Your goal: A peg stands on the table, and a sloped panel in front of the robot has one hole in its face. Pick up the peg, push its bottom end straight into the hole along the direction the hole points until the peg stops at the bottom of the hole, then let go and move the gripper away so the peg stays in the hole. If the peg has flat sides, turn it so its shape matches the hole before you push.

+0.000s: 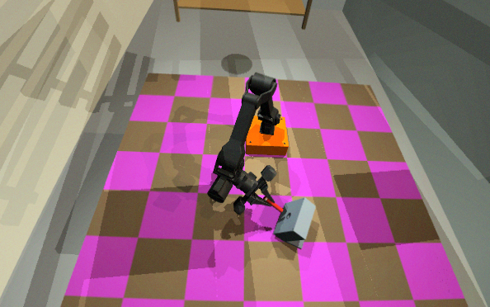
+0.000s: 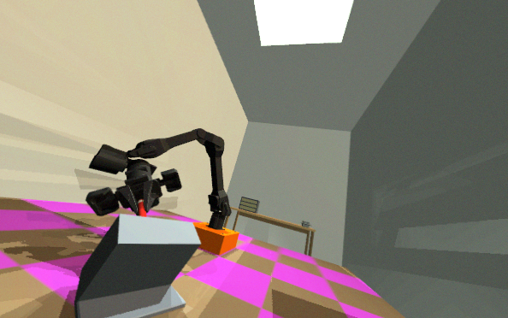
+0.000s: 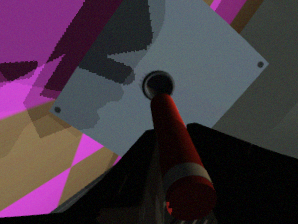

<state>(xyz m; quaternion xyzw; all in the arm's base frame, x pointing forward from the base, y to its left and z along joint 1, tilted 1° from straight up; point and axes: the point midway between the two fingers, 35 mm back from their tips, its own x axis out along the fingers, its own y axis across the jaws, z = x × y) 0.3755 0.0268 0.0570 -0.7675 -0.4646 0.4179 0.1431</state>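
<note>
My gripper tip is 2 cm short of the grey sloped panel, 9 cm to the right of it and 5 cm above it. From my gripper tip the other things lie so: round red peg 1 cm to the right, 1 cm above.
</note>
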